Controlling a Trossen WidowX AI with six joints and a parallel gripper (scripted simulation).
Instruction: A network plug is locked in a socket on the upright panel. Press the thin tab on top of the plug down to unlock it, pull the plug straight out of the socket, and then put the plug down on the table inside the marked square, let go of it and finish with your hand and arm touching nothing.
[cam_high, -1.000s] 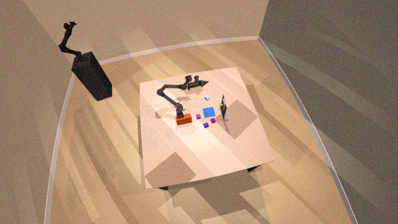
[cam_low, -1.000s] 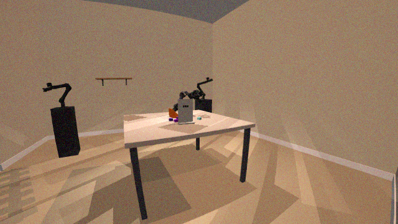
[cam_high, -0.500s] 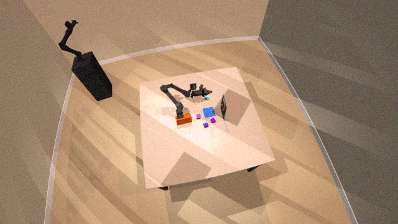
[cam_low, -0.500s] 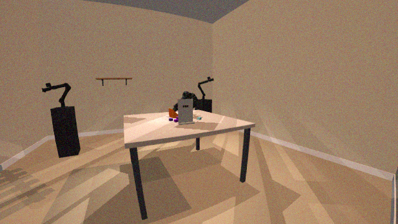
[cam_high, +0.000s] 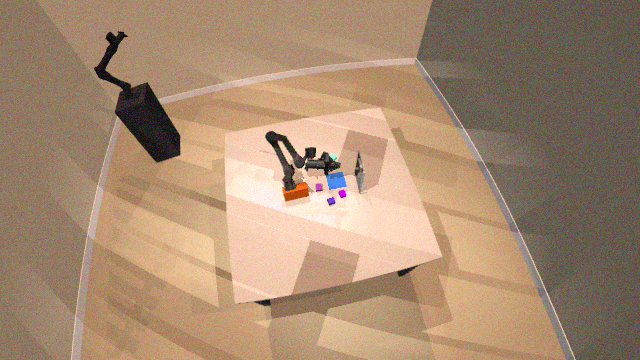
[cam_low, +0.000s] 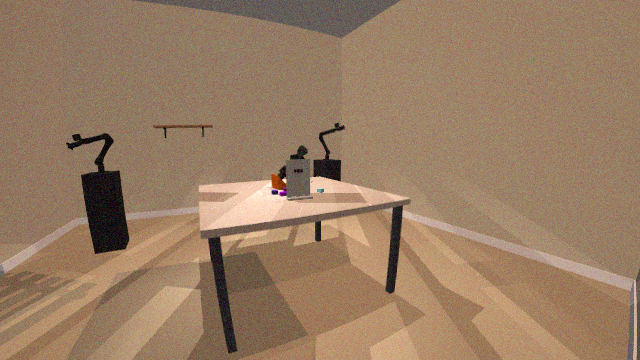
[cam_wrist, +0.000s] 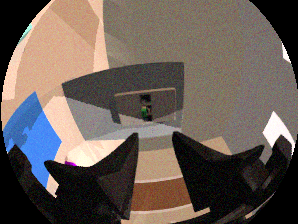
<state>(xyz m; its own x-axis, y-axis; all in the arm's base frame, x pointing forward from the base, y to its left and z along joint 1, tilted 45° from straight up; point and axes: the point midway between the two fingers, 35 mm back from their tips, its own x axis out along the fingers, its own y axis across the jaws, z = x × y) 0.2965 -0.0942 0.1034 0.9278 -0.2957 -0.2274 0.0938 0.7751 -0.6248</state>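
Right now my gripper tip is 10 cm short of the network plug, 5 cm to the left of it and 1 cm above it. From my gripper tip the other things lie so: grey upright panel 12 cm ahead, 7 cm below, 5 cm to the right; blue marked square 19 cm below, 2 cm behind, 1 cm to the left.
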